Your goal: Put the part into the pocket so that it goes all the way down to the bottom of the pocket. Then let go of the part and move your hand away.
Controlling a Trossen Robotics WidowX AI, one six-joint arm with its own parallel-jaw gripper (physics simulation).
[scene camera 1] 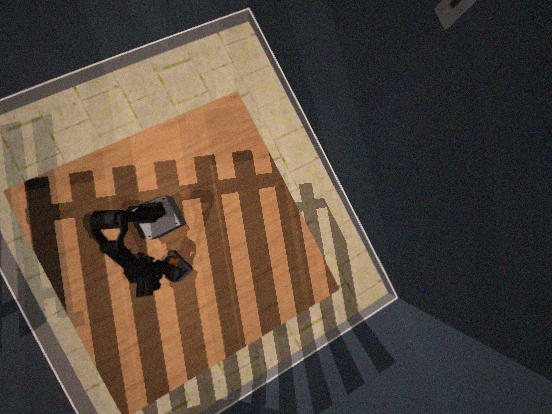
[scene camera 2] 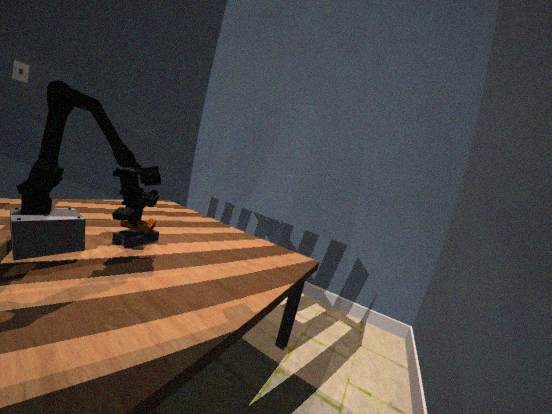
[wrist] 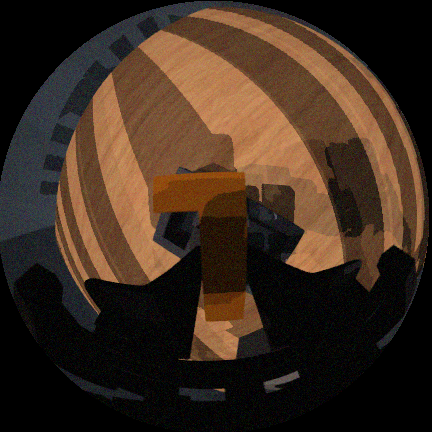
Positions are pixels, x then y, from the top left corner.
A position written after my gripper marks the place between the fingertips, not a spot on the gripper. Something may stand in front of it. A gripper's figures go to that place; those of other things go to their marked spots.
Labels:
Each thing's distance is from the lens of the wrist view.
my gripper [wrist: 221,249]: 0.11 m
orange L-shaped part [wrist: 219,197]: 0.09 m

